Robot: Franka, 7 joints.
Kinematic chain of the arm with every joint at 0, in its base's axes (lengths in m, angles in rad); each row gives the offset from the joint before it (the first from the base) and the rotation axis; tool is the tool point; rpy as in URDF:
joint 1: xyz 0 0 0.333 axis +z
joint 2: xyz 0 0 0 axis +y
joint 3: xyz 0 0 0.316 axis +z
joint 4: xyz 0.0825 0 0 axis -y
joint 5: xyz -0.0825 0 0.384 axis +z
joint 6: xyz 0 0 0 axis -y
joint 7: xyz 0.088 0 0 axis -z
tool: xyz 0 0 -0.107 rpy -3.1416 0 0
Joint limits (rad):
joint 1: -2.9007..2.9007
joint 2: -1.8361..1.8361
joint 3: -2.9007..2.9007
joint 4: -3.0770..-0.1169
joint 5: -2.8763..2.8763
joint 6: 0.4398..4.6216
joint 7: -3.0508..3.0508
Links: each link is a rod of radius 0.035 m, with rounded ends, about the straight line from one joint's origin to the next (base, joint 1, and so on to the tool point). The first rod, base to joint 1, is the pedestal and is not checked.
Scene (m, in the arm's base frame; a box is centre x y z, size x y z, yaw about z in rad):
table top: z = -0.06
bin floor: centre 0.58 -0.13 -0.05 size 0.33 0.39 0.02 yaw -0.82
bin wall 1: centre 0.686 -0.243 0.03 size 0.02 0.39 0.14 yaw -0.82
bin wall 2: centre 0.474 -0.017 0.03 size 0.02 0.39 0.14 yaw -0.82
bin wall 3: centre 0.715 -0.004 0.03 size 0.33 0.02 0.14 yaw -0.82
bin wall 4: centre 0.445 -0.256 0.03 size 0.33 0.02 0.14 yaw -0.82
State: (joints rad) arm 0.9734 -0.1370 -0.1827 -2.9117 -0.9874 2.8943 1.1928
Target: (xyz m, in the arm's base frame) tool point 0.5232 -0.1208 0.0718
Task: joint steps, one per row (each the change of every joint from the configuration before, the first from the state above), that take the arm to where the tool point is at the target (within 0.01 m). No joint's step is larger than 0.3 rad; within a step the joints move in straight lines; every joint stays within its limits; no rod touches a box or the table.
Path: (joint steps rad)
1: -0.2158 0.1828 -0.1442 0.2096 0.0312 -0.0193 0.0000
2: -0.2158 0.1828 -0.1443 0.2097 0.0312 -0.0192 0.0000
3: -0.2158 0.1829 -0.1442 0.2096 0.0312 -0.0193 0.0000
4: -0.0133 0.1857 0.0322 0.0772 0.0096 -0.0036 0.0000
5: -0.0134 0.1857 0.0321 0.0772 0.0097 -0.0036 0.0000

